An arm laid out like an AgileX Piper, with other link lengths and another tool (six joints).
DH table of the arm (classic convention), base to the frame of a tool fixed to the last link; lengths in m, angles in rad. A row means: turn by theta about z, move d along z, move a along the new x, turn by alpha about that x. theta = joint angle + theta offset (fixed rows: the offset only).
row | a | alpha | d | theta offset
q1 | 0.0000 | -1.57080 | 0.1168 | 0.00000
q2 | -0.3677 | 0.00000 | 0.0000 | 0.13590
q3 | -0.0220 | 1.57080 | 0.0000 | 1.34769
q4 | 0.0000 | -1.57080 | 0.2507 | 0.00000
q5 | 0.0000 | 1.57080 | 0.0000 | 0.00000
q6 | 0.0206 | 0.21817 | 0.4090 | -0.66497
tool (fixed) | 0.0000 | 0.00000 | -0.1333 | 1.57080
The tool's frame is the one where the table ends.
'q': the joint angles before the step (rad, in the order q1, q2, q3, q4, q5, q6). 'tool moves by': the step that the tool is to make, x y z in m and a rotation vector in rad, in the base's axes. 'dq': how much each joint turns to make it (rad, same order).
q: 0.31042, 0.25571, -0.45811, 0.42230, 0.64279, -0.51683
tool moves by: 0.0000, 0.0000, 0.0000, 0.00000, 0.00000, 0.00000
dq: 0.00000, 0.00000, 0.00000, 0.00000, 0.00000, 0.00000
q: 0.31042, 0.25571, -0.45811, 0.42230, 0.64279, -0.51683
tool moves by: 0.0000, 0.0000, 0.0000, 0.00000, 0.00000, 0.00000
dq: 0.00000, 0.00000, 0.00000, 0.00000, 0.00000, 0.00000
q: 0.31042, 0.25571, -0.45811, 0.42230, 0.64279, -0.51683
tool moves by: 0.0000, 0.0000, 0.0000, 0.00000, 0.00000, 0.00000
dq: 0.00000, 0.00000, 0.00000, 0.00000, 0.00000, 0.00000
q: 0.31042, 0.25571, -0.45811, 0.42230, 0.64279, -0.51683
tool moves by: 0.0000, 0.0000, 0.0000, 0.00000, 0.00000, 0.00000
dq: 0.00000, 0.00000, 0.00000, 0.00000, 0.00000, 0.00000
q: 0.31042, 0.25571, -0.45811, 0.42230, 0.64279, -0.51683
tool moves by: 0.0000, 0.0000, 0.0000, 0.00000, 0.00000, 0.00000
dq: 0.00000, 0.00000, 0.00000, 0.00000, 0.00000, 0.00000
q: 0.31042, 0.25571, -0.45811, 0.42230, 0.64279, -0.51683
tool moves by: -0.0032, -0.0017, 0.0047, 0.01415, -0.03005, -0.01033
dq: -0.01267, -0.03450, -0.00007, 0.00513, 0.00187, -0.00017
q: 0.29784, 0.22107, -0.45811, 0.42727, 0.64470, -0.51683
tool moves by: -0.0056, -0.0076, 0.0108, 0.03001, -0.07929, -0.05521
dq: -0.05962, -0.08833, 0.00104, 0.00886, 0.00313, 0.00015
